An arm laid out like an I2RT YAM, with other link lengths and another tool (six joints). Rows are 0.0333 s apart.
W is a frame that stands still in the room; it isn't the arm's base.
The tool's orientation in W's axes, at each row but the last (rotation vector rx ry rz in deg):
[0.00 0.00 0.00]
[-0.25 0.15 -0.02]
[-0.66 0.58 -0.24]
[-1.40 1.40 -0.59]
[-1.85 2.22 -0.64]
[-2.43 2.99 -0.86]
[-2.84 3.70 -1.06]
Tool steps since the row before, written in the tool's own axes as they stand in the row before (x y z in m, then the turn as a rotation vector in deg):
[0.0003 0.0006 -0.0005 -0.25 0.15 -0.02]
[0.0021 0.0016 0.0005 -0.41 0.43 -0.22]
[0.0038 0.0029 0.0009 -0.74 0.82 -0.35]
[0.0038 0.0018 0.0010 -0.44 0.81 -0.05]
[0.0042 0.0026 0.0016 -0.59 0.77 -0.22]
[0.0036 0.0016 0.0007 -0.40 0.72 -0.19]
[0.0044 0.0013 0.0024 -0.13 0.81 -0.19]
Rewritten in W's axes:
[0.0003 0.0006 -0.0005 -0.25 0.15 -0.02]
[0.0021 0.0016 0.0005 -0.41 0.43 -0.22]
[0.0038 0.0029 0.0008 -0.74 0.82 -0.35]
[0.0038 0.0018 0.0009 -0.43 0.81 -0.06]
[0.0043 0.0026 0.0014 -0.59 0.77 -0.22]
[0.0037 0.0016 0.0004 -0.40 0.72 -0.20]
[0.0046 0.0013 0.0020 -0.13 0.80 -0.22]

